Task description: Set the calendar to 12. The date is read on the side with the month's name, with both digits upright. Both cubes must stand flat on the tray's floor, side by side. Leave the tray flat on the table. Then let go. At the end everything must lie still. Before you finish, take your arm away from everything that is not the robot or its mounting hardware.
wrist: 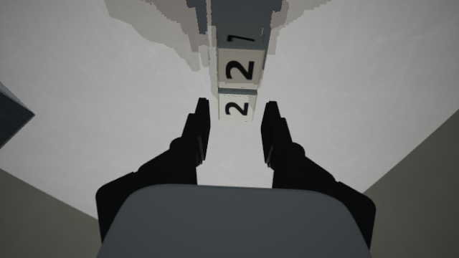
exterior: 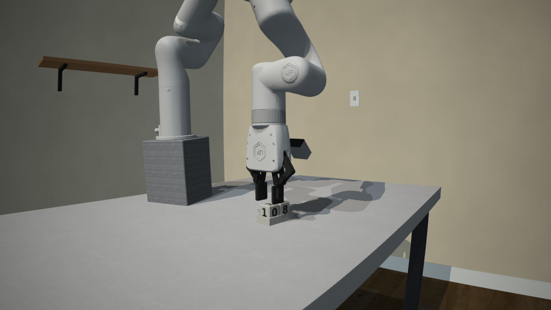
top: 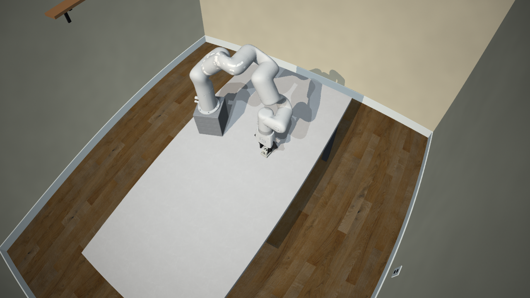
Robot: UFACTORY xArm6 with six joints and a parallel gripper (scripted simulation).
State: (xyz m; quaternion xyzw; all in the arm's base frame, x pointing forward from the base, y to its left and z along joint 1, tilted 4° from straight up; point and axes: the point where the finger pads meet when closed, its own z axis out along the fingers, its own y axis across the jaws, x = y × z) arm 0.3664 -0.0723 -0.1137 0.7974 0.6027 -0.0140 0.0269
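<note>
My gripper is now 6 cm above the calendar tray and 2 cm to the right of it.
</note>
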